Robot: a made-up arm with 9 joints. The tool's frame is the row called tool.
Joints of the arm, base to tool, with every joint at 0 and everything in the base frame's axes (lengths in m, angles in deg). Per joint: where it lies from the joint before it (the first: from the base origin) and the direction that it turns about. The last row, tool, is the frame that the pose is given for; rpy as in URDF.
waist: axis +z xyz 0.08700 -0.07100 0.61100
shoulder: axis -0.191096 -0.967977 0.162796 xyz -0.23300 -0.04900 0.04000
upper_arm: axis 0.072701 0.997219 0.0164 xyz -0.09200 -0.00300 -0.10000
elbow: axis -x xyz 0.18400 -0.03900 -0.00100
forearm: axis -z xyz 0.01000 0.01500 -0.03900
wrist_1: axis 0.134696 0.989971 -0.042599 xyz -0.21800 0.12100 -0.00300
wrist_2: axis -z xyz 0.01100 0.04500 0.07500
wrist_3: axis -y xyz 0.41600 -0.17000 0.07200
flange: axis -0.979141 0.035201 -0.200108 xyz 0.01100 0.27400 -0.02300
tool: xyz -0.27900 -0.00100 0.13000 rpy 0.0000 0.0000 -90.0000
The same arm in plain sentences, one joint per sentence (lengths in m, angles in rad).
The arm has nine revolute joints in a row. What follows holds with every joint at zero, and every direction is one of the base frame's.
Joint 1 sits 0.087 m along +x and 0.071 m along -y and 0.611 m along +z from the base frame's origin and rotates about +z.
Joint 2 sits 0.233 m along -x and 0.049 m along -y and 0.04 m along +z from joint 1 and rotates about the direction (-0.191096, -0.967977, 0.162796).
Joint 3 sits 0.092 m along -x and 0.003 m along -y and 0.1 m along -z from joint 2 and rotates about the direction (0.072701, 0.997219, 0.0164).
Joint 4 sits 0.184 m along +x and 0.039 m along -y and 0.001 m along -z from joint 3 and rotates about -x.
Joint 5 sits 0.01 m along +x and 0.015 m along +y and 0.039 m along -z from joint 4 and rotates about -z.
Joint 6 sits 0.218 m along -x and 0.121 m along +y and 0.003 m along -z from joint 5 and rotates about the direction (0.134696, 0.989971, -0.042599).
Joint 7 sits 0.011 m along +x and 0.045 m along +y and 0.075 m along +z from joint 6 and rotates about -z.
Joint 8 sits 0.416 m along +x and 0.17 m along -y and 0.072 m along +z from joint 7 and rotates about -y.
Joint 9 sits 0.011 m along +x and 0.274 m along +y and 0.023 m along -z from joint 8 and rotates about the direction (-0.979141, 0.035201, -0.200108).
The tool frame, which is the frame that the pose is given for, sits 0.279 m along -x and 0.001 m along -y and 0.13 m along +z from joint 9; its axes are the base frame's turned by roll 0, pitch 0 and yaw -1.5708 rad (as in URDF: about the fixed x, then y, then z).

